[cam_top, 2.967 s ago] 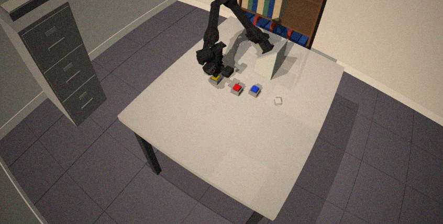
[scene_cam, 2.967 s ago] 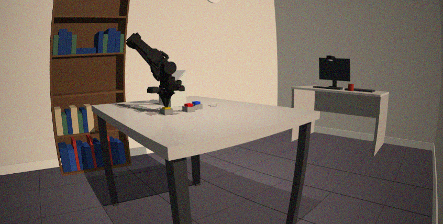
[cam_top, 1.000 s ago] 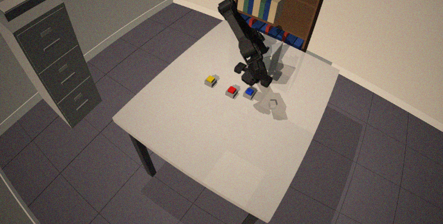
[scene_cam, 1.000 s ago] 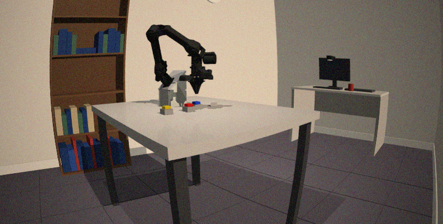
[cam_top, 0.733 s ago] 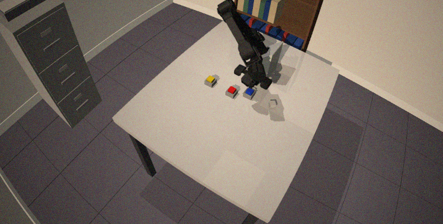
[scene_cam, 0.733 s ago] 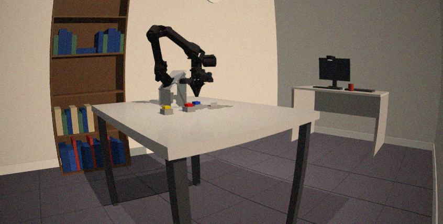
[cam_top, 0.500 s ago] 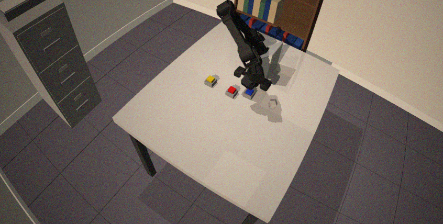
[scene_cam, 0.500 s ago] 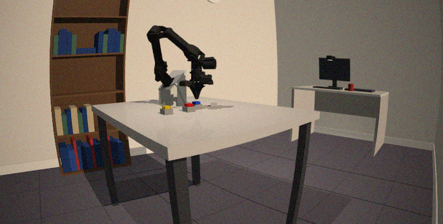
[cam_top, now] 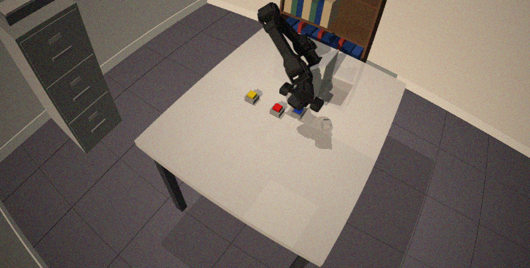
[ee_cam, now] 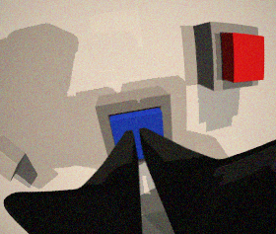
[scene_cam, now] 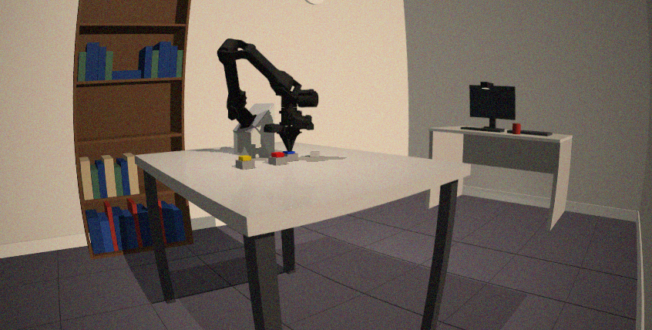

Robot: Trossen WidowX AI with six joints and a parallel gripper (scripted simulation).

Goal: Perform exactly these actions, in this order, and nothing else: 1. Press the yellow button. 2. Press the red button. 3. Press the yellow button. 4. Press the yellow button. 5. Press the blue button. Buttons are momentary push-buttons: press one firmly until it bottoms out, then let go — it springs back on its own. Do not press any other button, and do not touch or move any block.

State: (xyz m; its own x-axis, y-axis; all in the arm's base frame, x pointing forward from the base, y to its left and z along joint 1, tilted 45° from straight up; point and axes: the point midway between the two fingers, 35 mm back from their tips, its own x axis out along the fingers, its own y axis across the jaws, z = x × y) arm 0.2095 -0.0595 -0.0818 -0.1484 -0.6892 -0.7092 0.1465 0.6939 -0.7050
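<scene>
Right now the blue button is 1 cm below my gripper tip. Round my gripper tip: yellow button: 22 cm to the right, 1 cm ahead; then red button: 9 cm to the right, 3 cm ahead; then small white block: 13 cm to the left, 2 cm below.
</scene>
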